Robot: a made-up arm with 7 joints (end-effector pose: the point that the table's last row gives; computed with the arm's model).
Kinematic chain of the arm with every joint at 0, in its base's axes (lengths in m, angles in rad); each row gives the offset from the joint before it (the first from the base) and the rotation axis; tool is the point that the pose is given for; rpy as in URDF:
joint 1: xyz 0 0 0.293 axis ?
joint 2: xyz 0 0 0 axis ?
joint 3: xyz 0 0 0.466 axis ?
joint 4: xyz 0.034 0 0 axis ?
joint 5: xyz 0.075 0 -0.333 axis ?
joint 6: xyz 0 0 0 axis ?
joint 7: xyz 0.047 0 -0.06 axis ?
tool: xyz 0 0 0 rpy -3.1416 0 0
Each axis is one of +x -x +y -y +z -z.
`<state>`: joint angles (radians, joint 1 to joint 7).
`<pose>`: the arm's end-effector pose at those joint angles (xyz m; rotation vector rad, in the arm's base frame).
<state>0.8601 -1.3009 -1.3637 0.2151 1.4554 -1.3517 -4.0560</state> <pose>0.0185 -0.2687 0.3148 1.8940 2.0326 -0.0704</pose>
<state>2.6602 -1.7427 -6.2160 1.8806 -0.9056 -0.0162 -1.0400</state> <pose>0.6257 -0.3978 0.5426 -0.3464 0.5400 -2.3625</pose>
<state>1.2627 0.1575 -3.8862 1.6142 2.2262 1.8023 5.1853</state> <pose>-0.2850 -0.1492 0.9357 1.1067 -0.3940 2.3625</pose>
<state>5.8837 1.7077 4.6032 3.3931 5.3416 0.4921 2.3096</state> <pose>0.8205 -0.1883 0.1519 1.6480 -0.1211 2.0272</pose>
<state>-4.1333 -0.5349 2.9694 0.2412 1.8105 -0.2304 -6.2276</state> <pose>0.0376 -0.2192 0.3010 0.2074 -2.7083 -0.2909</pose>
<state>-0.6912 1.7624 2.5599 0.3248 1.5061 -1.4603 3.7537</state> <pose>0.2866 -0.0226 0.3835 -1.7966 -1.5878 -1.4057</pose>
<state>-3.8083 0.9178 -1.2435 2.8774 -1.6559 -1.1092 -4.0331</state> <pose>-0.5200 0.4398 0.7044 -0.0517 -2.1227 -0.6341</pose>
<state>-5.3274 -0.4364 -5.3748 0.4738 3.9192 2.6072 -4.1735</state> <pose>-0.1077 0.1840 0.6118 -0.1357 0.4706 -2.8988</pose>
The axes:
joint 1: +z
joint 2: +y
joint 3: +z
joint 4: -y
joint 5: -z
joint 6: +y
joint 7: -z

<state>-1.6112 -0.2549 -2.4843 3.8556 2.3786 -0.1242 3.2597</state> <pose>0.1807 0.0113 1.0474 -0.1840 0.5076 -1.5908</pose>
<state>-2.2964 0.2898 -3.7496 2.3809 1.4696 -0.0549 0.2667</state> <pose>0.0928 -0.1682 1.1128 -0.2492 0.5320 -1.0890</pose>
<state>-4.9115 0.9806 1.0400 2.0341 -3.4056 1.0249 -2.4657</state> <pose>-0.1599 0.7542 0.5607 -0.8464 -0.0885 -0.0756</pose>
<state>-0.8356 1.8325 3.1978 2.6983 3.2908 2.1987 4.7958</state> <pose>0.5543 -0.5996 0.1186 -2.4920 -0.9238 -0.0034</pose>
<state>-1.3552 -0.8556 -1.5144 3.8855 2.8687 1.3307 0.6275</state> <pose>0.2039 0.5689 0.7307 2.0753 0.1195 1.6939</pose>
